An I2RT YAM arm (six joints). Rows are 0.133 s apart.
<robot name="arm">
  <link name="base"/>
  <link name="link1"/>
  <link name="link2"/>
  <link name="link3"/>
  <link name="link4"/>
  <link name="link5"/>
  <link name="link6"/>
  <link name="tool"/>
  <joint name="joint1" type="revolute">
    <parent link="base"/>
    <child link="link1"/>
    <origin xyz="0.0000 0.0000 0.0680" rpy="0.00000 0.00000 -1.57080"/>
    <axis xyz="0 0 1"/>
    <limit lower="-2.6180" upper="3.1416"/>
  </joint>
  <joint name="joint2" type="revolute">
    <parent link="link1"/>
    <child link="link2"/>
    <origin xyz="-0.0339 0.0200 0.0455" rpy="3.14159 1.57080 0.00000"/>
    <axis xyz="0 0 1"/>
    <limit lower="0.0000" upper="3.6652"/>
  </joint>
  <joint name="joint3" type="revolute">
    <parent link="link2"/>
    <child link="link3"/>
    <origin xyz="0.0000 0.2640 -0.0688" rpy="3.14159 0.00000 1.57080"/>
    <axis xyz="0 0 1"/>
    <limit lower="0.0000" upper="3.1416"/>
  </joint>
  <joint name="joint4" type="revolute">
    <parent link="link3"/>
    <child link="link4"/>
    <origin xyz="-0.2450 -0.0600 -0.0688" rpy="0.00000 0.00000 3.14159"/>
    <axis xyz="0 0 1"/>
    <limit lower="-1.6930" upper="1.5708"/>
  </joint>
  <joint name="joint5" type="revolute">
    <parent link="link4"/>
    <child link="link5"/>
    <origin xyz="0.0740 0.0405 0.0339" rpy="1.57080 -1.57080 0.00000"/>
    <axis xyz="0 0 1"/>
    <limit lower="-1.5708" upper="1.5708"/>
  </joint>
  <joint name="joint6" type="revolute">
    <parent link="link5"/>
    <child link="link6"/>
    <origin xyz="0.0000 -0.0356 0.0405" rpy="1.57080 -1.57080 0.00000"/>
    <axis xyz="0 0 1"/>
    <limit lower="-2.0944" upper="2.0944"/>
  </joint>
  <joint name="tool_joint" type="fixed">
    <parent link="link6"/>
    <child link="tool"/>
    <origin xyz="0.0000 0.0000 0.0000"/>
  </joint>
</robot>
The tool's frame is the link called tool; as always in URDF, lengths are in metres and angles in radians.
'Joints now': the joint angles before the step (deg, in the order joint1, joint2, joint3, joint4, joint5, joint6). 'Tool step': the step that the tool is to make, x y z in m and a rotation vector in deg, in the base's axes. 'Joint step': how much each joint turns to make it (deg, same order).
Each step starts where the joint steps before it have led.
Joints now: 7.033, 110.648, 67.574, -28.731, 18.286, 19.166
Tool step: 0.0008, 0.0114, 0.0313, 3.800, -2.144, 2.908
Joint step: 1.392, -3.496, 2.832, -3.613, -3.784, -0.277
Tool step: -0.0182, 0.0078, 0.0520, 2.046, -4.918, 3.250
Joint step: 1.511, -8.789, 0.593, -3.935, -1.829, -1.131
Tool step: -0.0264, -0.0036, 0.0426, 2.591, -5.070, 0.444
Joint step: -0.002, -9.041, -0.957, -2.731, -1.683, 0.433
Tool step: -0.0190, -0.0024, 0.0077, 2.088, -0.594, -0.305
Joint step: 0.000, -4.570, -2.699, -1.160, -1.494, 1.317
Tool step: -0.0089, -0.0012, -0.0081, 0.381, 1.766, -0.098
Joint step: 0.006, -1.252, -2.556, -0.442, -0.525, 0.450
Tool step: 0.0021, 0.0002, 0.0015, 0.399, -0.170, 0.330
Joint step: -0.094, 0.341, 0.595, 0.010, -0.530, -0.180
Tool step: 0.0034, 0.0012, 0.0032, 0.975, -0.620, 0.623
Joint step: -0.010, 0.446, 0.966, 0.271, -1.059, -0.097
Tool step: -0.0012, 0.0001, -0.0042, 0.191, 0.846, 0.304
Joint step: 0.006, 0.083, -0.698, -0.010, -0.439, -0.082
